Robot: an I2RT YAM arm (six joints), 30 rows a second.
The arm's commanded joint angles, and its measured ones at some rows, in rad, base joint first. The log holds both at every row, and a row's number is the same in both.
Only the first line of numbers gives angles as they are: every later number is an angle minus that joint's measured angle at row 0.
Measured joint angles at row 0: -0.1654 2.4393 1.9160 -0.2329 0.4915 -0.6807
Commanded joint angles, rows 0 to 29: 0.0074 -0.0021 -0.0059 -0.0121 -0.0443 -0.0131; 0.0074 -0.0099 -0.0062 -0.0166 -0.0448 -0.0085; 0.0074 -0.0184 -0.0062 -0.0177 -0.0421 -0.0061; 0.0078 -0.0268 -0.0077 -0.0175 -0.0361 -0.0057; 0.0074 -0.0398 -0.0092 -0.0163 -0.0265 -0.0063; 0.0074 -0.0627 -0.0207 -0.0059 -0.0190 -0.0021; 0.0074 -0.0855 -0.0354 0.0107 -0.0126 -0.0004; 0.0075 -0.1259 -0.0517 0.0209 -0.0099 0.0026; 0.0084 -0.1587 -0.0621 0.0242 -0.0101 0.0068; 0.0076 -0.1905 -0.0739 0.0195 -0.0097 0.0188; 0.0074 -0.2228 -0.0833 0.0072 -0.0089 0.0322; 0.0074 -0.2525 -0.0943 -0.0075 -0.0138 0.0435; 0.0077 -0.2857 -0.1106 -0.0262 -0.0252 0.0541; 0.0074 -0.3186 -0.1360 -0.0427 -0.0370 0.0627; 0.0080 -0.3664 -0.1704 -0.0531 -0.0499 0.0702; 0.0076 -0.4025 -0.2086 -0.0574 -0.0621 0.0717; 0.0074 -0.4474 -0.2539 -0.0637 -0.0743 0.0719; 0.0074 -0.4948 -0.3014 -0.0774 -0.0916 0.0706; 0.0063 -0.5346 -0.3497 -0.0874 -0.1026 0.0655; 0.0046 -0.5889 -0.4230 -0.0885 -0.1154 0.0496; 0.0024 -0.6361 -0.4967 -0.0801 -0.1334 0.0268; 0.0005 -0.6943 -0.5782 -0.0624 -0.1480 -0.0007; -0.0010 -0.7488 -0.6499 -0.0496 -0.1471 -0.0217; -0.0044 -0.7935 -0.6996 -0.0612 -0.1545 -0.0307; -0.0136 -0.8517 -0.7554 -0.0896 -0.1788 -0.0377; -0.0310 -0.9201 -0.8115 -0.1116 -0.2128 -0.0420; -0.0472 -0.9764 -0.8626 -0.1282 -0.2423 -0.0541; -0.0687 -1.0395 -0.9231 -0.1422 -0.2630 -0.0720; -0.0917 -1.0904 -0.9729 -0.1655 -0.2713 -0.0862; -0.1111 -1.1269 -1.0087 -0.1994 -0.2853 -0.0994
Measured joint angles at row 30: -0.0610 -1.0154 -0.9373 -0.1087 -0.2186 -0.0443
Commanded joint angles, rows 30 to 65: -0.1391 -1.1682 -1.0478 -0.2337 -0.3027 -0.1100; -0.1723 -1.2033 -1.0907 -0.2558 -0.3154 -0.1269; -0.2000 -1.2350 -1.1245 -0.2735 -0.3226 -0.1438; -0.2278 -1.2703 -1.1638 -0.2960 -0.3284 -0.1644; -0.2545 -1.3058 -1.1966 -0.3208 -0.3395 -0.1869; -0.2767 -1.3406 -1.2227 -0.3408 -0.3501 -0.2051; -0.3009 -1.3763 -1.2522 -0.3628 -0.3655 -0.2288; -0.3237 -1.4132 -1.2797 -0.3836 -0.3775 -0.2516; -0.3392 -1.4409 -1.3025 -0.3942 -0.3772 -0.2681; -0.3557 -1.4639 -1.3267 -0.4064 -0.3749 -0.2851; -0.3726 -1.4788 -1.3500 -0.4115 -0.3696 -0.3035; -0.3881 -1.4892 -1.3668 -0.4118 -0.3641 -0.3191; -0.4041 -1.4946 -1.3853 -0.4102 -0.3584 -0.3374; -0.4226 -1.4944 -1.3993 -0.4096 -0.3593 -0.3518; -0.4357 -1.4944 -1.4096 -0.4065 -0.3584 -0.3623; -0.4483 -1.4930 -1.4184 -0.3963 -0.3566 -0.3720; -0.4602 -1.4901 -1.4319 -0.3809 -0.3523 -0.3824; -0.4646 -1.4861 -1.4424 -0.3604 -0.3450 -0.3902; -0.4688 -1.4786 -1.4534 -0.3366 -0.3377 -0.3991; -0.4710 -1.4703 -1.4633 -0.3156 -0.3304 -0.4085; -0.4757 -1.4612 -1.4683 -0.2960 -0.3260 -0.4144; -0.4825 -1.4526 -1.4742 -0.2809 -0.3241 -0.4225; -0.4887 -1.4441 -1.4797 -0.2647 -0.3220 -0.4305; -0.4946 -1.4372 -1.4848 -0.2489 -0.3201 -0.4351; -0.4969 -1.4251 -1.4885 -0.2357 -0.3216 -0.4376; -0.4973 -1.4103 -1.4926 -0.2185 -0.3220 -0.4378; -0.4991 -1.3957 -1.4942 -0.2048 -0.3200 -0.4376; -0.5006 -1.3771 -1.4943 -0.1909 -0.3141 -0.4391; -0.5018 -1.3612 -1.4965 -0.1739 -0.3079 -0.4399; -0.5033 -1.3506 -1.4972 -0.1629 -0.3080 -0.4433; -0.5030 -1.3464 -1.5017 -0.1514 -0.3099 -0.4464; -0.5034 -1.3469 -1.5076 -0.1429 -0.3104 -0.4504; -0.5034 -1.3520 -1.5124 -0.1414 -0.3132 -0.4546; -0.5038 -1.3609 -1.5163 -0.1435 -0.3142 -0.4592; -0.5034 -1.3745 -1.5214 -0.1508 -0.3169 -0.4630; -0.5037 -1.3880 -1.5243 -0.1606 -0.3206 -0.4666
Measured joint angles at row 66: -0.4978 -1.3641 -1.5072 -0.1541 -0.3238 -0.4422
